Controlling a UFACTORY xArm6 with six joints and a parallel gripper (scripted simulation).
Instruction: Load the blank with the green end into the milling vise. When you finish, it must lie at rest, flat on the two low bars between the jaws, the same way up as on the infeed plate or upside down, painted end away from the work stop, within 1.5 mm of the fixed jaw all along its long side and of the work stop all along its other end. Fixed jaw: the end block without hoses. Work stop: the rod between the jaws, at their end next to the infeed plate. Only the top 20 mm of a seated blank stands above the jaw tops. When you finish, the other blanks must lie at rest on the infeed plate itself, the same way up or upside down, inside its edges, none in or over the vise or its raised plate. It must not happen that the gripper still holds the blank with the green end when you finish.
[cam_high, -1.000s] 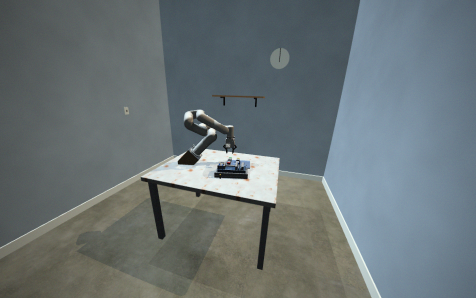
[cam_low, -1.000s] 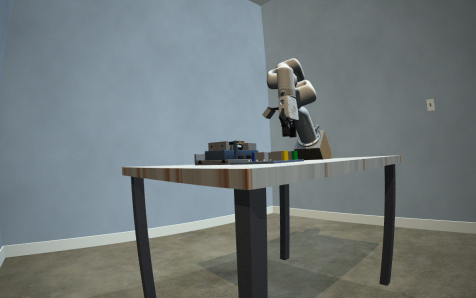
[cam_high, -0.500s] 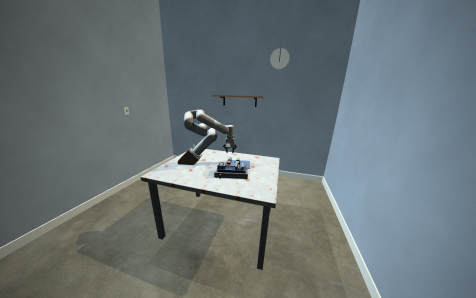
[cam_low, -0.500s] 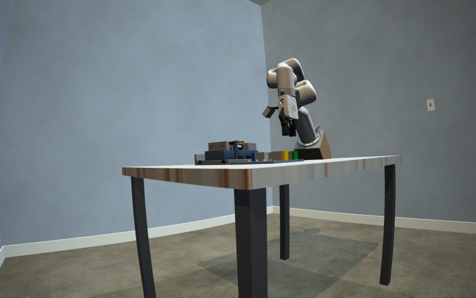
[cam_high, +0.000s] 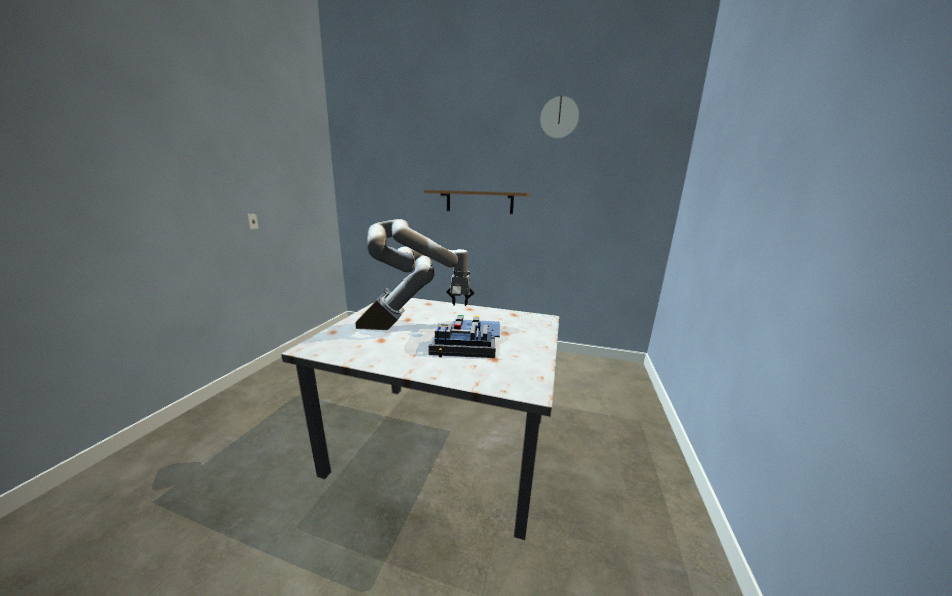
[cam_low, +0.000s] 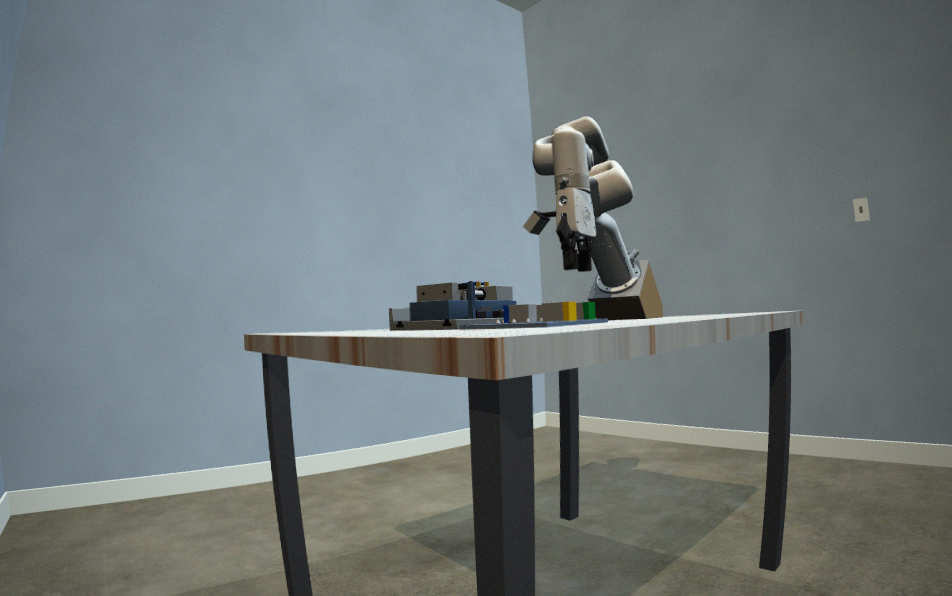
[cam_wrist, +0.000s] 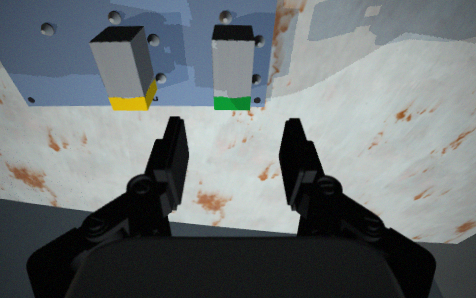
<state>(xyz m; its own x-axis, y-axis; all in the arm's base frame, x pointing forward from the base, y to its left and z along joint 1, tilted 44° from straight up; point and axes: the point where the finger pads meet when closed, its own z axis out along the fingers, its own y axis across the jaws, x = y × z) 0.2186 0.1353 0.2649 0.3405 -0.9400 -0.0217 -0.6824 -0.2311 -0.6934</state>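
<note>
Right now my hand is 10 cm above the green-ended blank. Round my hand: red-ended blank (10 cm below, 8 cm to the right, 4 cm ahead); blue infeed plate (12 cm below, 11 cm ahead); yellow-ended blank (10 cm below, 8 cm ahead, 4 cm to the left).
</note>
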